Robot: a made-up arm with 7 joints. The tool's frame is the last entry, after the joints. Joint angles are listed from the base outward.
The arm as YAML. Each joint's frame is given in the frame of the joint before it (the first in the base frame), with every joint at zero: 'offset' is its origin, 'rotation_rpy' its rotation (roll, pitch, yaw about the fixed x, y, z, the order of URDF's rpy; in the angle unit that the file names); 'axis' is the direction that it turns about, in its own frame. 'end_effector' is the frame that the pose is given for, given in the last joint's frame.
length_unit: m
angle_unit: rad
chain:
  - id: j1
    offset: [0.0, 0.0, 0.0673]
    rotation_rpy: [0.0, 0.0, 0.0]
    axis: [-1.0, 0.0, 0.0]
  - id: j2
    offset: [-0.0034, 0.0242, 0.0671]
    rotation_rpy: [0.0, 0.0, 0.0]
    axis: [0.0, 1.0, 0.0]
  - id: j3
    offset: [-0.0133, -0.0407, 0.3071]
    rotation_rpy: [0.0, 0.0, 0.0]
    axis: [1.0, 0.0, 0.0]
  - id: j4
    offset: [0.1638, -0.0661, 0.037]
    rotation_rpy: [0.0, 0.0, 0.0]
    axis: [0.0, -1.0, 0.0]
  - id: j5
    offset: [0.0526, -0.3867, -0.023]
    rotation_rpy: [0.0, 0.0, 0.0]
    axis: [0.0, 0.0, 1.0]
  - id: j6
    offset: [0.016, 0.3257, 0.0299]
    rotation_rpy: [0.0, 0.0, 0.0]
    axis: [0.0, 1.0, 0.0]
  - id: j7
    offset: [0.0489, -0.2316, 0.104]
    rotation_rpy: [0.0, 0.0, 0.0]
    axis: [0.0, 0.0, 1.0]
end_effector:
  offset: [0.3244, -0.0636, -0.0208]
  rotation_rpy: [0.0, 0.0, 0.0]
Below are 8 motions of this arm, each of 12 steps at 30 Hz.
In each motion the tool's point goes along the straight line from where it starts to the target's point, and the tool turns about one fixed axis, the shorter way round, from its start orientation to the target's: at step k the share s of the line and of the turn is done. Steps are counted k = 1, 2, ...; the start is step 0. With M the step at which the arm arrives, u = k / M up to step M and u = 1 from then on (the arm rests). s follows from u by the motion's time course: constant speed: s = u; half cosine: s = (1 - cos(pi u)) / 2; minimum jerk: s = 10 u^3 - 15 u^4 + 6 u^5.
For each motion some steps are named. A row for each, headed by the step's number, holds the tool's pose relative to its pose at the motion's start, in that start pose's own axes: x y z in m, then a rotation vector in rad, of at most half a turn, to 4 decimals.
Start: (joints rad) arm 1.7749 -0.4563 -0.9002 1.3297 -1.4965 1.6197 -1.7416
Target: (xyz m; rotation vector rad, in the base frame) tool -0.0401 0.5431 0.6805 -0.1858 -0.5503 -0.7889
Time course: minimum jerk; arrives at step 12
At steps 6, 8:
6: 0.1808 0.1241 -0.0747 0.1390 0.3204 0.2647
8: 0.2857 0.1962 -0.1180 0.2196 0.5064 0.4183

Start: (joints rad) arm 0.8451 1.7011 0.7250 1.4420 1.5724 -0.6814 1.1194
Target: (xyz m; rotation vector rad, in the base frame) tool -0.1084 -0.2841 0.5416 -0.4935 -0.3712 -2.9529
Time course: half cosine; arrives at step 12
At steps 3, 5, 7, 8, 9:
3: -0.0583 0.0248 0.0279 0.0450 -0.0745 0.1933
5: -0.1475 0.0626 0.0707 0.1138 -0.1885 0.4891
7: -0.2505 0.1064 0.1200 0.1933 -0.3201 0.8307
8: -0.2985 0.1268 0.1430 0.2303 -0.3815 0.9898
9: -0.3397 0.1443 0.1627 0.2621 -0.4341 1.1265

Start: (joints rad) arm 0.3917 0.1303 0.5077 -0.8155 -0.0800 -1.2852 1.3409
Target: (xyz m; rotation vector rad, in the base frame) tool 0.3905 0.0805 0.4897 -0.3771 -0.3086 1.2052
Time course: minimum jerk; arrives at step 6
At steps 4, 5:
4: 0.0306 0.0162 -0.0015 -0.1035 0.0691 0.0228
5: 0.0374 0.0198 -0.0018 -0.1264 0.0844 0.0278

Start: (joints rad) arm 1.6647 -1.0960 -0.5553 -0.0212 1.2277 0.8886 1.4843
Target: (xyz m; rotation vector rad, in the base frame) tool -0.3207 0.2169 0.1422 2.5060 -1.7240 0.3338
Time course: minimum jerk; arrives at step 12
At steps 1, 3, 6, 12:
1: -0.0004 -0.0004 0.0004 0.0005 0.0022 -0.0029
3: -0.0078 -0.0071 0.0082 0.0109 0.0444 -0.0596
6: -0.0376 -0.0344 0.0395 0.0528 0.2143 -0.2880
12: -0.0751 -0.0689 0.0789 0.1056 0.4285 -0.5759

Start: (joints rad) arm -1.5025 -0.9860 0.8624 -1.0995 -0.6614 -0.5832 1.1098
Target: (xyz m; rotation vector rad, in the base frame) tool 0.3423 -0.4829 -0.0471 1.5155 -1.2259 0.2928
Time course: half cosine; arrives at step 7
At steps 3, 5, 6, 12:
3: -0.0382 -0.0250 0.0164 -0.0196 -0.0419 -0.0447
5: -0.0798 -0.0522 0.0342 -0.0409 -0.0876 -0.0933
6: -0.0935 -0.0612 0.0400 -0.0479 -0.1025 -0.1092
12: -0.0984 -0.0643 0.0421 -0.0504 -0.1079 -0.1149

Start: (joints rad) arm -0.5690 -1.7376 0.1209 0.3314 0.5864 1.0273 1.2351
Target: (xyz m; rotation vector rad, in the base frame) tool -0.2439 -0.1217 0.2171 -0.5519 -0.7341 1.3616
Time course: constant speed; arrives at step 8
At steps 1, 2, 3, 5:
1: 0.0026 0.0039 -0.0020 0.0283 -0.0156 0.0388
2: 0.0051 0.0078 -0.0040 0.0566 -0.0312 0.0777
3: 0.0077 0.0118 -0.0060 0.0849 -0.0468 0.1165
5: 0.0128 0.0196 -0.0100 0.1416 -0.0781 0.1942

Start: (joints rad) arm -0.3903 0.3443 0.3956 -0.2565 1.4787 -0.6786 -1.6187
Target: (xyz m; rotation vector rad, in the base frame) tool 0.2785 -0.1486 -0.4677 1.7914 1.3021 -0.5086
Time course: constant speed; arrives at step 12
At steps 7, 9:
7: 0.0932 -0.1903 -0.2245 0.2956 0.2310 -0.2462
9: 0.1198 -0.2447 -0.2886 0.3800 0.2970 -0.3165

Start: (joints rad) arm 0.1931 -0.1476 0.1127 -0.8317 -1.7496 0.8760 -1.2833
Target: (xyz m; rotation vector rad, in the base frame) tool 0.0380 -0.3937 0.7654 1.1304 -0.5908 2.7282
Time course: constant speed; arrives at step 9
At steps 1, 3, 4, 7, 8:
1: -0.0039 -0.0162 0.0046 0.0396 -0.0317 -0.0157
3: -0.0116 -0.0487 0.0139 0.1189 -0.0950 -0.0471
4: -0.0154 -0.0650 0.0185 0.1586 -0.1267 -0.0628
7: -0.0270 -0.1137 0.0325 0.2775 -0.2217 -0.1099
8: -0.0309 -0.1300 0.0371 0.3172 -0.2534 -0.1257

